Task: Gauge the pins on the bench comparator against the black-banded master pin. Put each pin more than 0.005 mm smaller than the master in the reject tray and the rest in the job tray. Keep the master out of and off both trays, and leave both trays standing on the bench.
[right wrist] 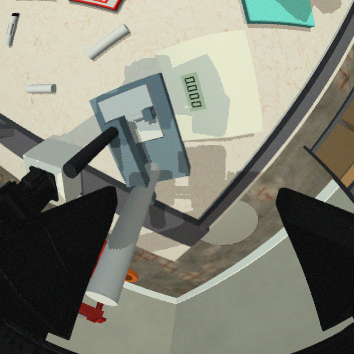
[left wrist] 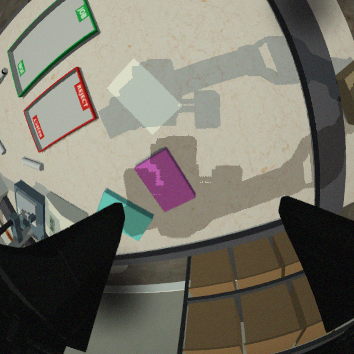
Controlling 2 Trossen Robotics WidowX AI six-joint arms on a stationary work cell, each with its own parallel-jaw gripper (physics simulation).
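Frame: origin at the left arm's base, x back, y right, z up, level; centimetres.
Seen in the pictures: left gripper, between the fingertips: [left wrist: 204, 208]; right gripper, between the fingertips: [right wrist: 199, 195]; right arm's base, origin of its link: [right wrist: 43, 182].
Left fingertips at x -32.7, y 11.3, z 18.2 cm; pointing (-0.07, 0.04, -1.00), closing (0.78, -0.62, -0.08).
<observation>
Pixels of each thing's top centre, then the offset from my left fingertips to it. "spot": a spot on its surface instead.
- green-rimmed job tray, centre of its top: [left wrist: 41, 39] dy +37.5, dx -9.3, dz -20.6 cm
- red-rimmed reject tray, centre of its top: [left wrist: 52, 112] dy +22.9, dx -18.0, dz -21.1 cm
- black-ended pin, centre of its top: [right wrist: 8, 28] dy +47.4, dx -26.5, dz -21.0 cm
- longer, centre of its top: [right wrist: 104, 40] [left wrist: 28, 164] dy +21.9, dx -33.7, dz -21.0 cm
- shorter, centre of its top: [right wrist: 36, 88] dy +36.8, dx -41.4, dz -21.0 cm
- purple block, centre of its top: [left wrist: 164, 182] dy -2.5, dx -9.9, dz -21.0 cm
- teal block, centre of its top: [left wrist: 120, 218] dy -2.8, dx -22.6, dz -20.8 cm
- cream sheet-like square, a spot on its surface: [left wrist: 145, 97] spot: dy +10.8, dx -2.7, dz -22.5 cm
- black handle, a spot on its surface: [right wrist: 92, 151] spot: dy +15.3, dx -45.1, dz -6.7 cm
- large grey cylinder, a spot on its surface: [right wrist: 122, 240] spot: dy +11.6, dx -52.7, dz -3.6 cm
The green-rimmed job tray [left wrist: 52, 45] and red-rimmed reject tray [left wrist: 62, 110] stand on the bench at the upper left of the left wrist view; no pins show in them. A black-ended pin [right wrist: 12, 30] lies at the upper left of the right wrist view. Two plain grey pins, one longer [right wrist: 108, 41] and one shorter [right wrist: 41, 88], lie near the blue comparator [right wrist: 175, 145] [left wrist: 38, 200]. Its display [right wrist: 193, 92] shows zeros. Whether a pin sits at its measuring jaw is unclear. My left gripper [left wrist: 204, 208] is open and empty. My right gripper [right wrist: 199, 195] is open and empty above the comparator's side.
A purple block [left wrist: 170, 185] and a teal block [left wrist: 137, 220] [right wrist: 280, 12] lie on the bench. A cream sheet-like square [left wrist: 145, 97] lies near the trays. A black handle [right wrist: 92, 151] and a large grey cylinder [right wrist: 122, 240] rise beside the comparator. Divided brown bins [left wrist: 210, 325] stand beyond the bench's dark edge.
</observation>
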